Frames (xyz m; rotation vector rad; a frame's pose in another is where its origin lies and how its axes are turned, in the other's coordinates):
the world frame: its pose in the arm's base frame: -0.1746 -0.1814 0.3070 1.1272 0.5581 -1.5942
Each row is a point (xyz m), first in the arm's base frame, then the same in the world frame.
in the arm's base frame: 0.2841 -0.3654 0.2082
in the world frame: 0.1759 0.4670 -0.0709
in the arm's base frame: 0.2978 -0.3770 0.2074
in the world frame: 0.1822 0.4834 -0.0671
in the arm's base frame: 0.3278 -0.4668 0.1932
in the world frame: 0.2381 0.5385 -0.0123
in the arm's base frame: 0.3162 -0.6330 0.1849
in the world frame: 0.3257 0.5819 0.1229
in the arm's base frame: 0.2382 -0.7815 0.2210
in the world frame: 0.3657 0.5662 0.2890
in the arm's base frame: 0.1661 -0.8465 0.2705
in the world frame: 0.3537 0.5306 0.3913
